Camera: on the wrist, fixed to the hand. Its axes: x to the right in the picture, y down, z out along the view.
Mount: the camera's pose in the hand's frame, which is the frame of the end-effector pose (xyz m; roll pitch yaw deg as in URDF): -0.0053 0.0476 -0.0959 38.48 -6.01 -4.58
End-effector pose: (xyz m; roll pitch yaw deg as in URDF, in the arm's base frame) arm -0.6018 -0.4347 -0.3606 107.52 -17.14 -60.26
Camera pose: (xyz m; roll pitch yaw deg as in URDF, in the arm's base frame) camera -0.5482 -0.3730 -0.2912 146.84 -10.93 -64.70
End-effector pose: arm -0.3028 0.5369 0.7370 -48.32 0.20 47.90
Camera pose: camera -0.2769 0.5059 0.6377 -10.17 -7.21 49.37
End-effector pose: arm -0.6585 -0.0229 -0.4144 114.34 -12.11 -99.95
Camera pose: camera -0.5879 -0.0124 -0.3345 153.13 -5.45 -103.56
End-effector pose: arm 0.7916 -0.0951 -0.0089 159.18 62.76 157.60
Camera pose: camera 0.7102 -0.0503 0.0446 -156.91 69.90 163.78
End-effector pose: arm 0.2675 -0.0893 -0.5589 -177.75 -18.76 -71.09
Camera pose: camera 0.2075 -0.0726 -0.4716 -140.85 -12.87 -66.18
